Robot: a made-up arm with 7 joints.
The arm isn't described. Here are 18 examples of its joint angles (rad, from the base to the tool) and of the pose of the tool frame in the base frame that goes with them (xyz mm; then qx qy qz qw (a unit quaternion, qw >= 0)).
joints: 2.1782 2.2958 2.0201 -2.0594 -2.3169 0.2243 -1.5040
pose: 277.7 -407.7 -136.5 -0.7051 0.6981 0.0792 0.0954
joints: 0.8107 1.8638 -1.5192 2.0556 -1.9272 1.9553 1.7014
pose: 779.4 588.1 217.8 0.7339 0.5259 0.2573 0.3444
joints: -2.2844 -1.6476 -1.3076 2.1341 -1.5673 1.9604 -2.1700
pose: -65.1 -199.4 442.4 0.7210 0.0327 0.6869 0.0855
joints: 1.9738 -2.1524 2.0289 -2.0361 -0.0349 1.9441 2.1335
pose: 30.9 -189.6 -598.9 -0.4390 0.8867 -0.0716 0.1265
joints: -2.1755 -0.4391 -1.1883 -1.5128 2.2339 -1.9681 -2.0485
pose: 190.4 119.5 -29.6 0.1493 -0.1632 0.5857 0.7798
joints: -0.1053 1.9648 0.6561 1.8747 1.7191 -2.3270 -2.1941
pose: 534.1 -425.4 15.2 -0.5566 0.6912 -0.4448 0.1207
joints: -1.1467 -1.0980 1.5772 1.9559 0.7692 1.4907 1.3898
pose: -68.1 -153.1 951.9 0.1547 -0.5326 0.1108 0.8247
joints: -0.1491 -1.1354 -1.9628 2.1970 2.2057 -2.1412 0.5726
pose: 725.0 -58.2 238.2 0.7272 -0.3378 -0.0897 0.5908
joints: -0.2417 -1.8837 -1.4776 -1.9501 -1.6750 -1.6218 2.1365
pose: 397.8 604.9 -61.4 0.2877 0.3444 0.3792 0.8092
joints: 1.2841 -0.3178 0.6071 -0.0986 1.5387 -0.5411 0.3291
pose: 246.6 -708.2 288.4 -0.9575 0.2058 -0.1597 0.1241
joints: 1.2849 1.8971 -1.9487 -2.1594 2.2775 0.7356 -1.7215
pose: 30.5 -623.5 272.5 -0.0871 -0.0303 -0.8274 0.5540
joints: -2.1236 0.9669 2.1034 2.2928 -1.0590 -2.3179 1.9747
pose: 74.1 325.7 167.3 -0.0207 0.8046 0.2086 0.5556
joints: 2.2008 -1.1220 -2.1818 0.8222 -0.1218 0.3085 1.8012
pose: 631.0 102.3 718.1 -0.2396 -0.2580 -0.2972 0.8875
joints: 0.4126 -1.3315 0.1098 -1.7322 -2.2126 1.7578 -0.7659
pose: -392.7 -151.4 172.2 0.4578 0.2463 0.8523 0.0579
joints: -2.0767 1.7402 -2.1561 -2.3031 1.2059 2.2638 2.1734
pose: -490.6 92.5 159.8 -0.0344 -0.9406 -0.1701 0.2918
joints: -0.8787 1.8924 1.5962 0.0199 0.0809 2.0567 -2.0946
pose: 458.2 -493.8 -62.6 0.2494 0.2498 -0.7702 0.5312
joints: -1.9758 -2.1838 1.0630 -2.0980 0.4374 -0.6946 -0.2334
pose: -362.9 -63.2 629.2 0.3078 -0.2050 0.9210 0.1226
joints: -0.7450 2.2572 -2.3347 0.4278 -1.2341 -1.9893 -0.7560
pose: 402.3 460.1 197.2 0.8593 0.3736 0.2174 0.2735
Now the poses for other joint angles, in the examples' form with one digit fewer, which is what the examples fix.
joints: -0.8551 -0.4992 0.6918 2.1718 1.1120 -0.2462 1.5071
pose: 292 127 597 -0.106 0.172 -0.416 0.887
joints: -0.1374 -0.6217 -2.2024 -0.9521 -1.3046 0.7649 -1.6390
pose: 368 598 387 0.767 0.460 0.418 0.161
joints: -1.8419 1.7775 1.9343 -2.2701 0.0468 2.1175 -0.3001
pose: 449 148 602 0.657 0.467 -0.319 0.499
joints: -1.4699 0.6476 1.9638 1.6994 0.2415 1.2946 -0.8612
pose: 306 284 432 0.429 0.509 -0.210 0.716
